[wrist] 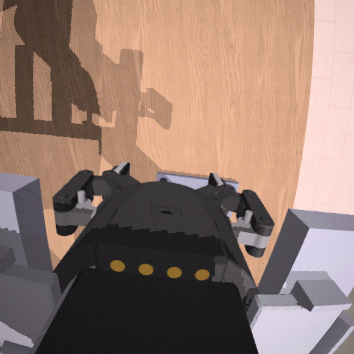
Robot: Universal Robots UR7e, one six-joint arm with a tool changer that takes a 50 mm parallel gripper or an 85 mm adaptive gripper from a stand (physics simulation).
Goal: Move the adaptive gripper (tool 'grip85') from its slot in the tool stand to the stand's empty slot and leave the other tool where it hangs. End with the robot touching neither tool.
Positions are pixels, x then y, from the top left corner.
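A tool stand (pixel 304 261) is 70 mm from the lens, while an adaptive gripper (pixel 159 228) is 40 mm from the lens.
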